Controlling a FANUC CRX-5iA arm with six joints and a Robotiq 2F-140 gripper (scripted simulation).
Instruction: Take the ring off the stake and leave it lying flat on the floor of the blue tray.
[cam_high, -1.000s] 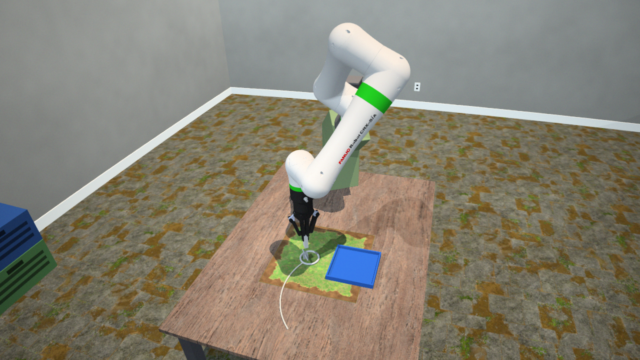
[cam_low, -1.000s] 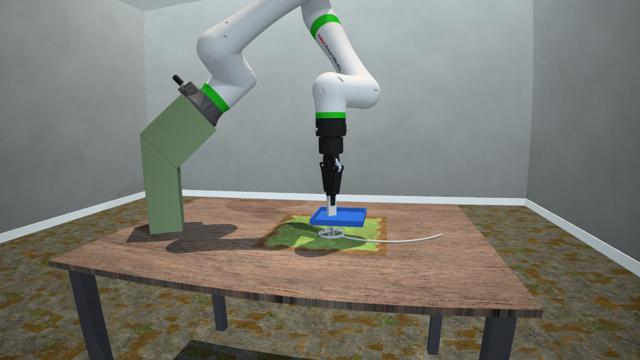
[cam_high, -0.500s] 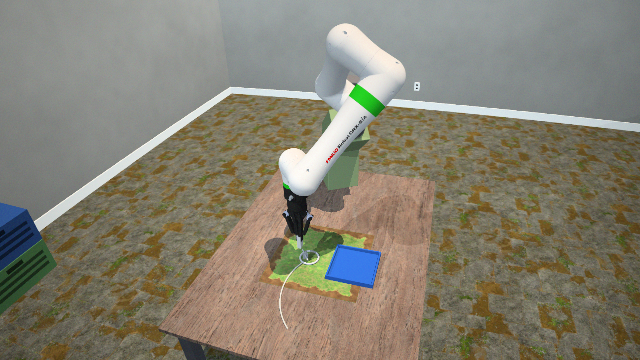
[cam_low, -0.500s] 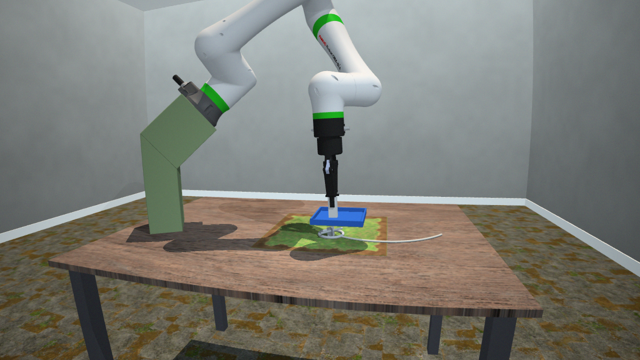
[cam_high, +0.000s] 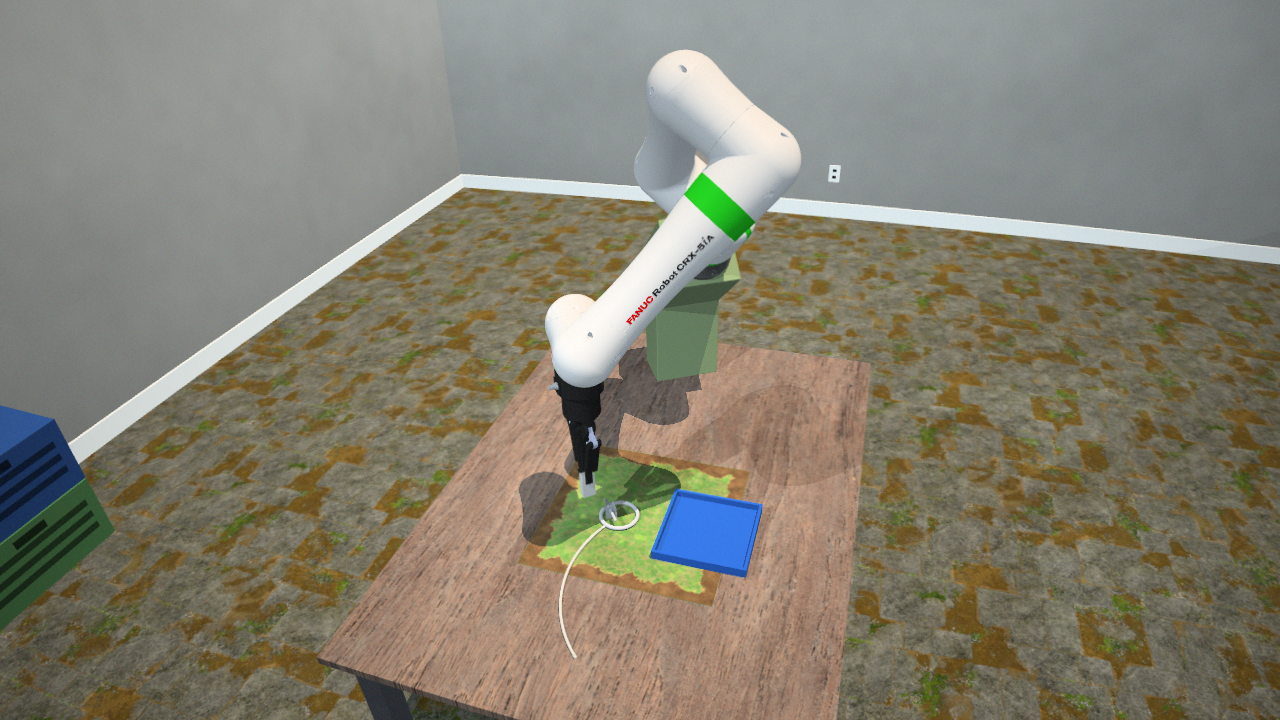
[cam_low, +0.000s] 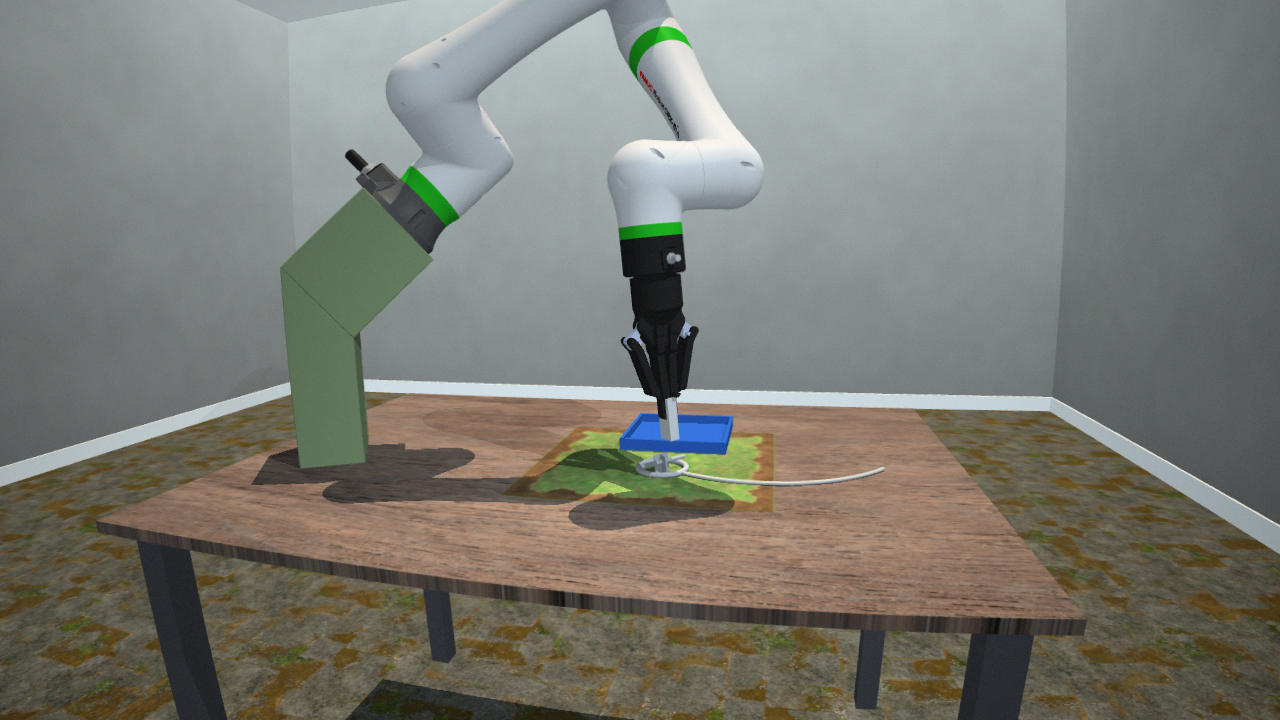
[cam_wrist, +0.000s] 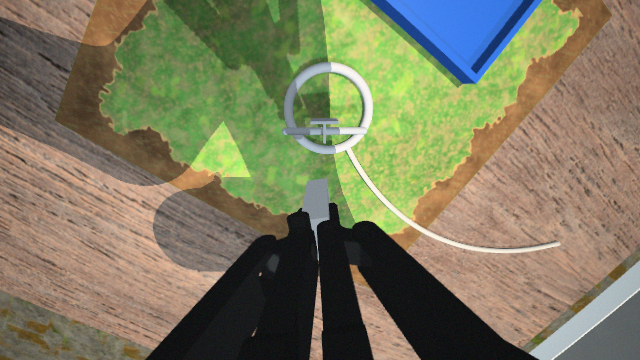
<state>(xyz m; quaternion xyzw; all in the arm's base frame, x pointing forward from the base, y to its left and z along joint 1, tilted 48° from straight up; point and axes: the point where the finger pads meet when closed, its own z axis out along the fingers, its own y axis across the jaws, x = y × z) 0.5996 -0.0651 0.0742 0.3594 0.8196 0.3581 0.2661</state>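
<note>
My hand is 20 mm past the grey stake, 40 mm to the right of it and 90 mm above it. Also, from my hand: mat 60 mm behind, 90 mm to the left, 120 mm below; then white ring 30 mm behind, 50 mm to the left, 100 mm below; then blue tray 60 mm behind, 250 mm to the left, 100 mm below.
</note>
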